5 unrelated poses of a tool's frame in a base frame.
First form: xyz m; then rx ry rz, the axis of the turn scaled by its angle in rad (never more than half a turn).
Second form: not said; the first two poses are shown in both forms.
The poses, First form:
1: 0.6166 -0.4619 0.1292 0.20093 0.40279 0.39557
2: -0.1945 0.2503 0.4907 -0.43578 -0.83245 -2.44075
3: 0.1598 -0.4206 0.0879 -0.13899 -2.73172 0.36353
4: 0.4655 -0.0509 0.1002 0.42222 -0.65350 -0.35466
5: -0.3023 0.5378 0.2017 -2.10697 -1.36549 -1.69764
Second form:
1: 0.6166 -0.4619 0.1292 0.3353 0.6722 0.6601 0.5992
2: -0.1945 0.2503 0.4907 -0.1666 -0.3183 -0.9332 2.6154
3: 0.1598 -0.4206 0.0879 -0.0504 -0.9900 0.1317 2.7593
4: 0.4655 -0.0509 0.1002 0.4938 -0.7643 -0.4148 0.8551
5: -0.3023 0.5378 0.2017 -0.6952 -0.4505 -0.5601 3.0308
